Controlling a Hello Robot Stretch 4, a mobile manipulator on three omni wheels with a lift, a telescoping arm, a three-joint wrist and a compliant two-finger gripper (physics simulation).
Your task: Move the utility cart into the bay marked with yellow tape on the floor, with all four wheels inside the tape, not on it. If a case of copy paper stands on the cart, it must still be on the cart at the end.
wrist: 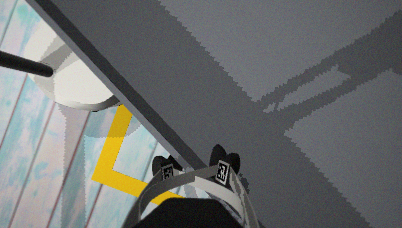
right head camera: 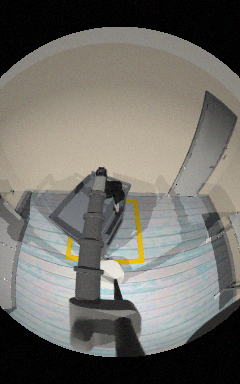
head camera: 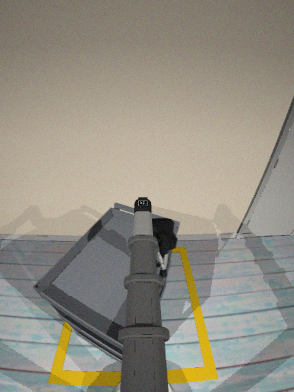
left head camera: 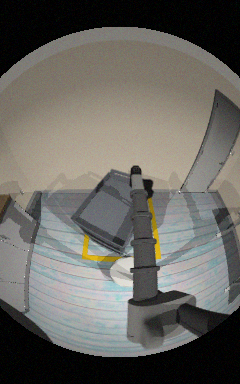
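Pixels of known places: gripper, fingertip midpoint: (wrist: 196, 160) (right head camera: 115, 212) (head camera: 160, 271); robot's base, link origin: (right head camera: 107, 273) (left head camera: 125, 270).
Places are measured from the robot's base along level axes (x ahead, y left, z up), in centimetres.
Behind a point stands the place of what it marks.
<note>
The grey utility cart (head camera: 90, 270) {x 53.6, y 26.2, z 76.6 cm} (left head camera: 105, 205) {x 57.6, y 20.9, z 76.6 cm} (right head camera: 75, 210) {x 53.1, y 26.4, z 76.6 cm} (wrist: 210, 50) {x 49.7, y 3.6, z 76.6 cm} stands turned at an angle to the bay, near the back wall. Its top tray covers the bay's left and back parts from view. No paper case shows on the tray. The yellow tape (head camera: 195, 300) {x 68.7, y -47.3, z -2.8 cm} (left head camera: 155, 230) {x 59.8, y -47.9, z -2.7 cm} (right head camera: 139, 235) {x 57.6, y -47.6, z -2.8 cm} (wrist: 107, 160) {x 18.2, y -40.1, z -2.8 cm} shows along its front and right sides and at the front left. The cart's wheels are hidden, so I cannot tell where they stand. My gripper (right head camera: 117, 207) (wrist: 196, 160) {x 52.8, y -8.7, z 77.6 cm} is shut on the cart's tray rim, one finger on each side; the arm partly hides it in the head view.
The back wall (head camera: 145, 125) {x 139.7, y -2.1, z 127.2 cm} rises close behind the cart. A grey door (head camera: 272, 200) {x 139.6, y -140.9, z 56.5 cm} (left head camera: 212, 145) {x 139.5, y -142.7, z 116.9 cm} (right head camera: 202, 145) {x 139.6, y -141.1, z 122.2 cm} is at the right. A white cabinet (left head camera: 15, 255) {x -16.7, y 158.9, z 38.0 cm} (right head camera: 6, 260) {x -28.4, y 158.7, z 27.4 cm} stands at the left. My round white base (left head camera: 122, 271) {x 0.1, y 4.8, z 18.7 cm} (right head camera: 112, 270) {x 4.8, y -6.9, z 18.7 cm} (wrist: 75, 75) {x 2.4, y -7.5, z 18.7 cm} is close to the front tape.
</note>
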